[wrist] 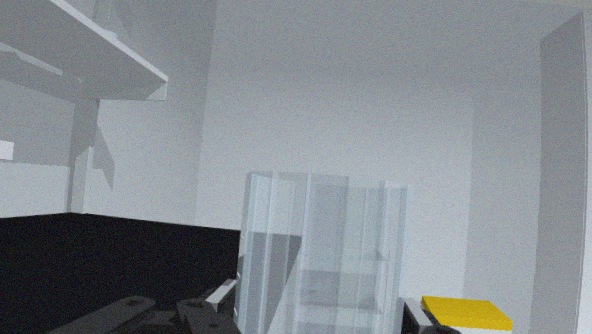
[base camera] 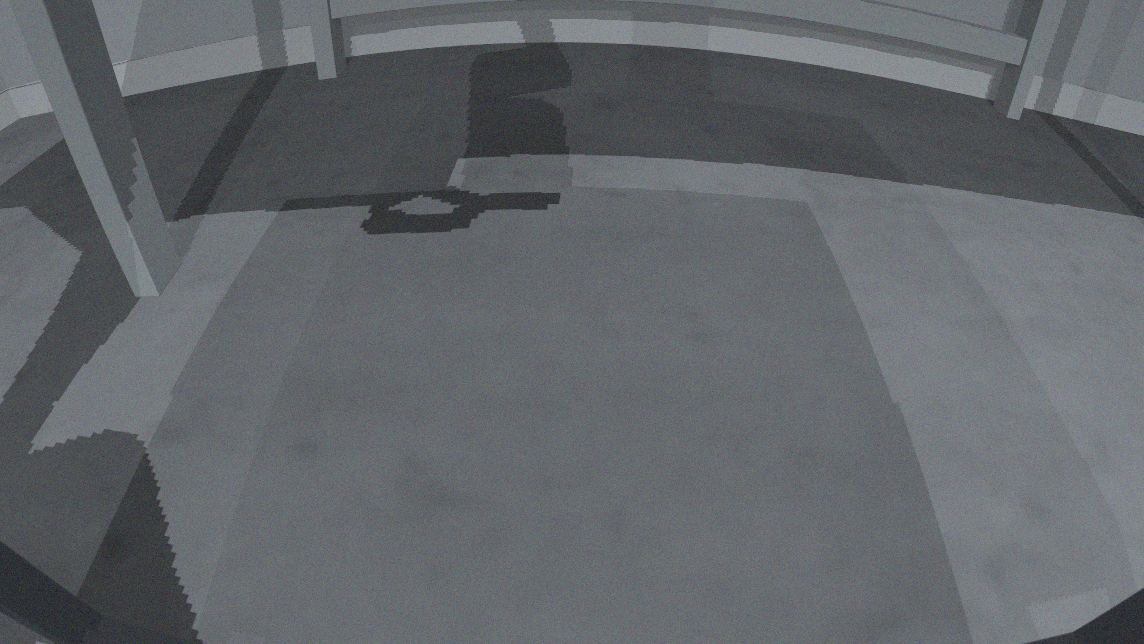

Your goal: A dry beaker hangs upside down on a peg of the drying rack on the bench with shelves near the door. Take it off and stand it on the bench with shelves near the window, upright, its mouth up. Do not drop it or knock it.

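Places are measured from the arm's base along level axes (x ahead, y left, z up), in centimetres.
Pixels of known places: gripper, fingertip midpoint: point(wrist: 317, 310).
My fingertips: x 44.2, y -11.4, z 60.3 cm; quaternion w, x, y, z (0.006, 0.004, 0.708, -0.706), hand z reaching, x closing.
Observation:
Ahead of a thing's pixels: the offset from my fingertips to its top centre. "spot": to the spot under its first point. Level surfaces: height alone.
My gripper point(wrist: 317, 310) is shut on the clear beaker @[dz +6.1, dx +0.0, dy +0.9 cm] point(wrist: 325, 225), with one finger on each side of its wall. The beaker stands roughly vertical in the lower middle of the wrist view, and its lower end is cut off by the frame. Which end is the mouth is hard to tell through the clear wall. A black bench top @[dz -8.6 cm] point(wrist: 125, 260) is at the left behind the beaker, with a pale shelf @[dz +35.2 cm] point(wrist: 115, 60) above it. Whether this is the bench near the window or near the door I cannot tell. The drying rack does not show.
A yellow-topped block point(wrist: 465, 311) is at the lower right, beyond the right finger. A grey upright panel point(wrist: 561, 150) stands at the far right. In the base view, a pale leg @[spot: dz -82.8, dx +7.1, dy +58.9 cm] point(base camera: 92, 160) is at the left, and a frame rail point(base camera: 680, 22) runs along the wall at the back.

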